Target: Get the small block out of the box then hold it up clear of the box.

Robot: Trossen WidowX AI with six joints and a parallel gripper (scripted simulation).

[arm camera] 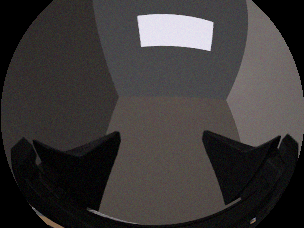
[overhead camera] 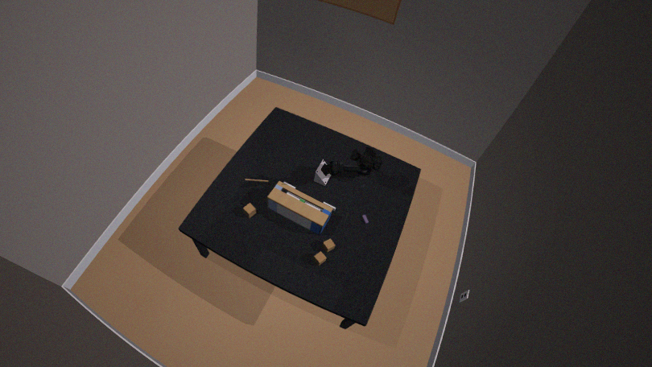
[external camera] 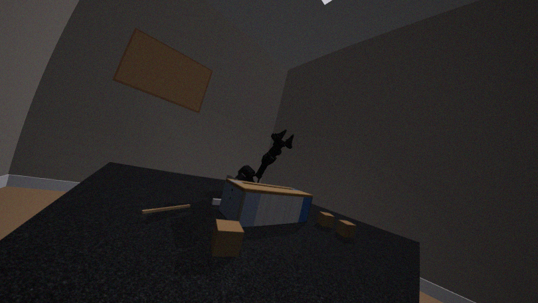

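The green block is 21 cm ahead of my gripper tip, 26 cm to the right of it and 39 cm below it. The rest, counted from my gripper tip: wooden stick: 17 cm ahead, 63 cm to the right, 47 cm below; then purple piece: 7 cm ahead, 14 cm to the left, 47 cm below; then box: 20 cm ahead, 26 cm to the right, 41 cm below.
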